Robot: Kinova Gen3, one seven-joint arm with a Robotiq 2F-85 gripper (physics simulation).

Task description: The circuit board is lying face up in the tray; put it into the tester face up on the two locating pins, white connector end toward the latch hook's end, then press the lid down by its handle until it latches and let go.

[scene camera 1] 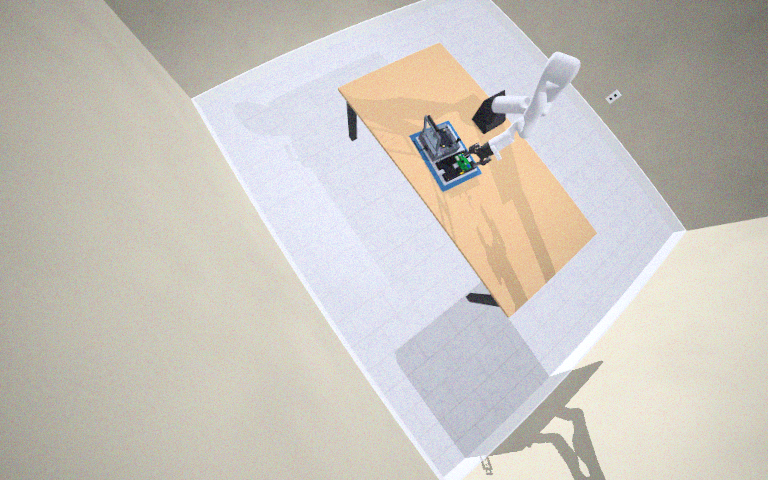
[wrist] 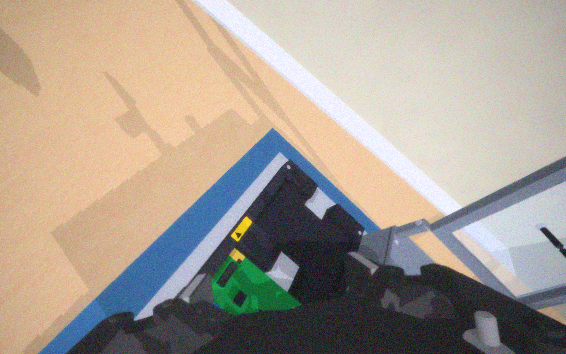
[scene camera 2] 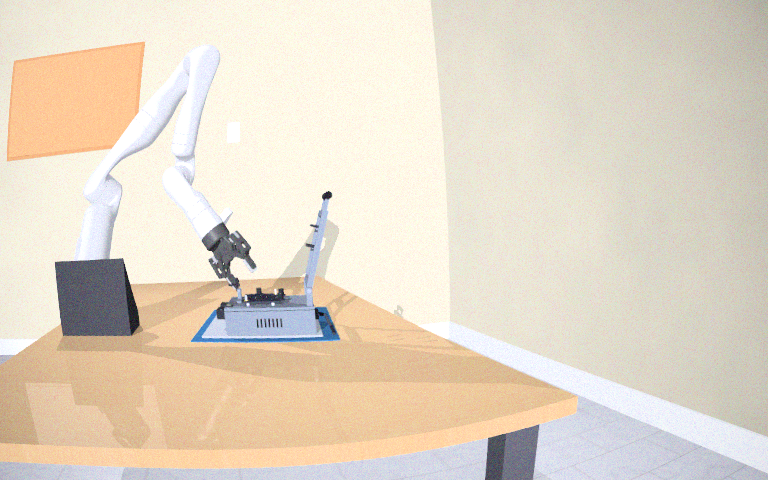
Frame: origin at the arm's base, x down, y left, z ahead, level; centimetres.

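Seen in the pictures: gripper, fingertip midpoint: [scene camera 1: 468, 161] [wrist: 280, 278] [scene camera 2: 246, 279]; arm's base at its link origin: [scene camera 1: 496, 104] [scene camera 2: 90, 278].
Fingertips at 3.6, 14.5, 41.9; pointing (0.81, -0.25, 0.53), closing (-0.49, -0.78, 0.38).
Pixels of each thing's top centre, then the offset from my fingertips to it, as dx, dy, dz. "spot": a spot on its surface instead. Level surfaces: height alone.
- green circuit board at its top centre: [wrist: 262, 324] [scene camera 1: 463, 161] +5.8, -2.4, -2.1
- black tray at a spot on its surface: [wrist: 288, 211] [scene camera 1: 451, 172] spot: +6.8, -2.4, +9.0
- blue mat at its surface level: dx +8.4
- wooden table at its surface level: dx +8.6
- yellow label at its top centre: [wrist: 242, 228] +5.8, +2.1, +4.4
The green circuit board [scene camera 1: 463, 163] [wrist: 250, 289] lies face up in the black tray [scene camera 1: 448, 170] [wrist: 288, 211], partly hidden by my fingers in the wrist view. The tray sits beside the grey tester [scene camera 1: 435, 140] [scene camera 2: 270, 321] on a blue mat [scene camera 1: 441, 185] [scene camera 2: 203, 333] [wrist: 194, 225]. The tester's lid [scene camera 2: 315, 248] stands raised, with its black handle knob [scene camera 2: 327, 195] at the top. My gripper [scene camera 1: 475, 153] [scene camera 2: 236, 273] [wrist: 280, 278] is open and empty. It is tilted and hangs just above the board at the tray's end.
The wooden table [scene camera 1: 525, 229] [scene camera 2: 382, 381] carries the mat. The arm's black base block [scene camera 1: 489, 114] stands at the table's far edge behind the tester. A yellow label [wrist: 241, 228] marks the tray's rim. Walls lie beyond the table.
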